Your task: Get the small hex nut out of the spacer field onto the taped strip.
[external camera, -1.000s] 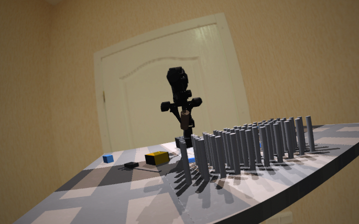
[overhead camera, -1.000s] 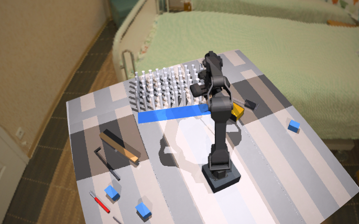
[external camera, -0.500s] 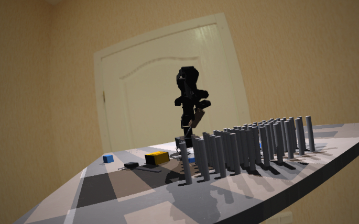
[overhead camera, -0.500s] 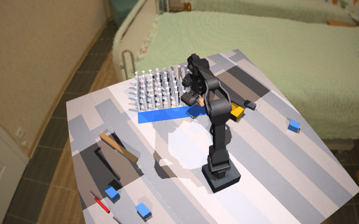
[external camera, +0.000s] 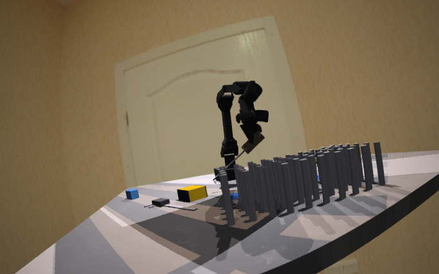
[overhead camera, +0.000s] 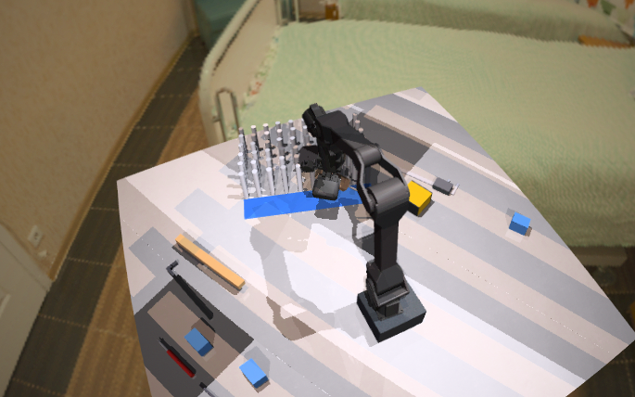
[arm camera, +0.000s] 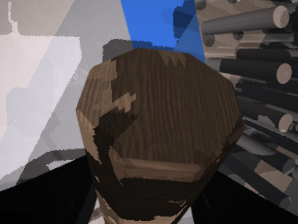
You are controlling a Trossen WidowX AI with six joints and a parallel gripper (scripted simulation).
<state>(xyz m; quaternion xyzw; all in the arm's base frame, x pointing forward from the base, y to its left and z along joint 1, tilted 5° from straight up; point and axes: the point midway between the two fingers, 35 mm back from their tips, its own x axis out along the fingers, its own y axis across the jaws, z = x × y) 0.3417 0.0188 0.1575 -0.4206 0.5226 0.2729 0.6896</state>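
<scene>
Right now my gripper tip is 90 mm short of the blue taped strip, 50 mm to the right of it and 160 mm above it. Also, from my gripper tip: brown-handled tool 30 mm behind, 80 mm to the right, 50 mm below; then hex nut 260 mm ahead, 110 mm to the left, 160 mm below; then red-handled tool 300 mm behind, 550 mm to the left, 150 mm below.
</scene>
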